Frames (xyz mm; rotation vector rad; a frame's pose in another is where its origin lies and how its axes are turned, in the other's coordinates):
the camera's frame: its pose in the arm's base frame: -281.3 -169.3 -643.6 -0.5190 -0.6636 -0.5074
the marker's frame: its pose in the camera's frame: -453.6 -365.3 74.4 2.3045 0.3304 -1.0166
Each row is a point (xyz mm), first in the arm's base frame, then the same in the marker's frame.
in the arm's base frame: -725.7 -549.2 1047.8
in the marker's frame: 201.5 1582.3 -976.7
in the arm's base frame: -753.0 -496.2 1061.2
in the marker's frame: 146.6 1577.7 -1003.1
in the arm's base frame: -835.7 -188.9 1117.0
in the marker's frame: -112.7 1506.9 -1182.4
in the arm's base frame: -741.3 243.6 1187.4
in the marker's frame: -313.6 1326.5 -1540.2
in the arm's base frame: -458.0 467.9 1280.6
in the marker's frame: -237.4 1196.4 -1881.6
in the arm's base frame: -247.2 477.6 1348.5
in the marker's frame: -81.8 1172.7 -2037.7
